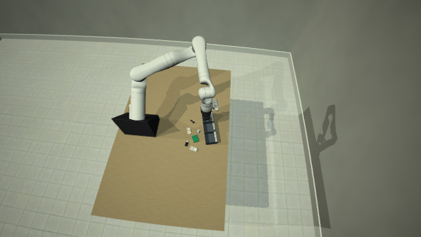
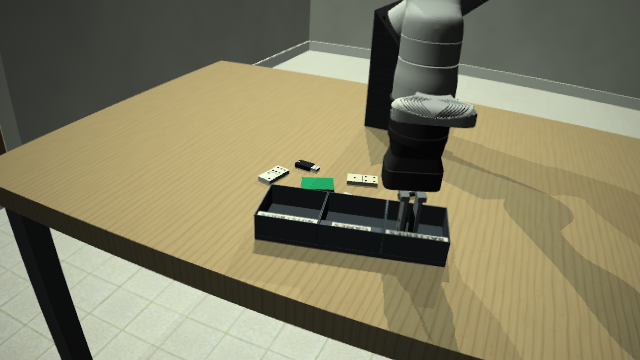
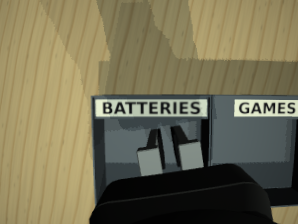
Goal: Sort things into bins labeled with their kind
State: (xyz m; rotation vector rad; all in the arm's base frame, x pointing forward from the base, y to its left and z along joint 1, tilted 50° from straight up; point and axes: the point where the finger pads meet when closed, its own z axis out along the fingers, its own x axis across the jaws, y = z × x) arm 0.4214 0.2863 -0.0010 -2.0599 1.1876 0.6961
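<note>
Now: the black bolt 12 cm behind my hand, 4 cm to the right of it and 3 cm below it. Round my hand: domino 13 cm behind, 12 cm to the right, 3 cm below; black three-part bin 2 cm ahead, 7 cm to the right, 2 cm below; small white thing 6 cm behind, 11 cm to the right, 3 cm below.
</note>
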